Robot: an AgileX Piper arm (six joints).
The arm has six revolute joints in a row. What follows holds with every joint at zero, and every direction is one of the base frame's.
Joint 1 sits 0.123 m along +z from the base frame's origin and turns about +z.
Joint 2 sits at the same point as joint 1 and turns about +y.
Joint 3 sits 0.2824 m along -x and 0.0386 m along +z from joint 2 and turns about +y.
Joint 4 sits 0.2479 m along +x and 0.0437 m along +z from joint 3 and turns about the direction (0.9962, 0, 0.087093).
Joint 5 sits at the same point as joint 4 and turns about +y.
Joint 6 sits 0.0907 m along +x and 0.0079 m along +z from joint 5 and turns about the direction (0.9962, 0, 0.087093).
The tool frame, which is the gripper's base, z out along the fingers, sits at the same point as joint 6; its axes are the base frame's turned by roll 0, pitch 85.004 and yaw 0 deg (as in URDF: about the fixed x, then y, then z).
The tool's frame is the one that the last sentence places.
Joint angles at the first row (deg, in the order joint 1, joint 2, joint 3, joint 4, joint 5, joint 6):
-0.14, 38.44, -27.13, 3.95, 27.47, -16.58
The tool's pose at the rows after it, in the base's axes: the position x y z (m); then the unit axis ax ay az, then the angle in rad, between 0 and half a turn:
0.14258 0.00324 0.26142 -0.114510 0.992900 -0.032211 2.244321
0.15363 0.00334 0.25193 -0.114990 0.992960 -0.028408 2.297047
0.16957 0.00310 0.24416 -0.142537 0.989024 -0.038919 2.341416
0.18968 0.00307 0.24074 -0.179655 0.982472 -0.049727 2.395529
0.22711 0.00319 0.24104 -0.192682 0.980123 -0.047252 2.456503
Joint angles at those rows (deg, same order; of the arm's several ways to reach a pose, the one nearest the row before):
-0.15, 43.34, -27.23, 4.92, 27.47, -16.58
-0.14, 47.56, -27.23, 5.30, 26.31, -17.05
-0.15, 52.98, -28.17, 5.42, 24.28, -20.55
-0.14, 59.13, -31.09, 5.49, 23.99, -25.01
-0.15, 68.77, -38.07, 5.65, 24.84, -26.67

